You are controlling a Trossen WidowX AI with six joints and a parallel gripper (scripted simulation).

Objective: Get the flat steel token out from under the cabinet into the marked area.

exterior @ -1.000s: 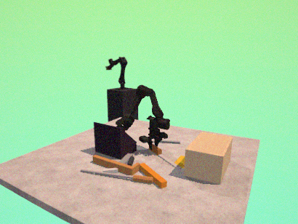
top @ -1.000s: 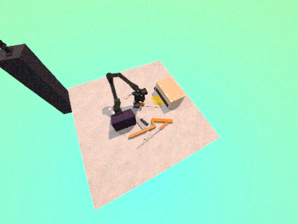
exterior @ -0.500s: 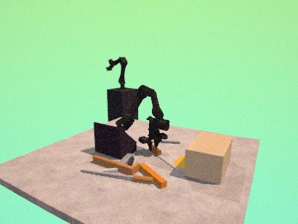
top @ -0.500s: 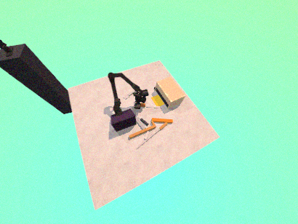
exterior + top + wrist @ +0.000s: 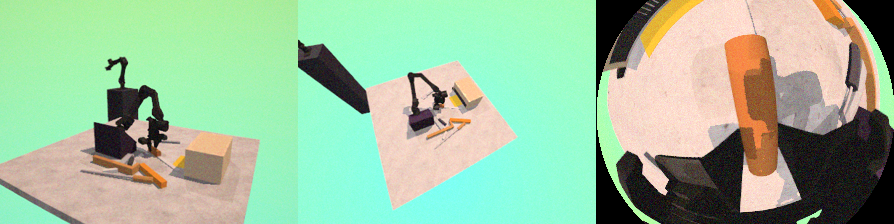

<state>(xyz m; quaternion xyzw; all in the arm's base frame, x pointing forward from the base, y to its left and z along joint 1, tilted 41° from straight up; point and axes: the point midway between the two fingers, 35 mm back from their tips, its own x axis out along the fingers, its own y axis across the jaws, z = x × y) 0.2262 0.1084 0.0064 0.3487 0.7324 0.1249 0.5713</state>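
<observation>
Now: the dark-handled tool 170 mm to the right of my gripper tip and 20 mm behind it. From my gripper tip the other things lie so: orange bar 240 mm to the right, 180 mm ahead.
</observation>
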